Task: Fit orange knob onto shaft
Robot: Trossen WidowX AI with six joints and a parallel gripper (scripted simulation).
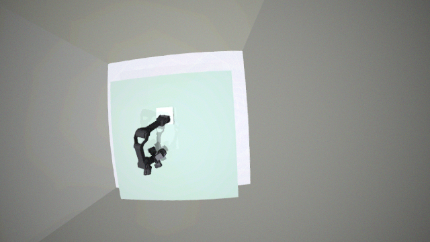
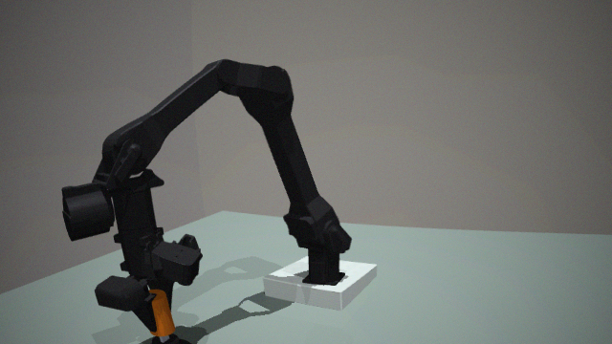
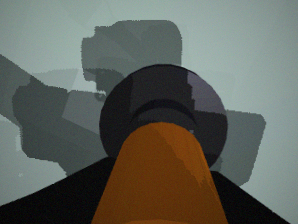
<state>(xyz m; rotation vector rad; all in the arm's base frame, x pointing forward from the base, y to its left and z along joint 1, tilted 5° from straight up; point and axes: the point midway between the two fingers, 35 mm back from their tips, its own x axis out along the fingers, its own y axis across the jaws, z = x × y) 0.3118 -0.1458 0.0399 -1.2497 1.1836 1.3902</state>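
My gripper tip is 40 mm above the dark round pedestal. From my gripper tip the other things lie so: orange knob (30 mm above).
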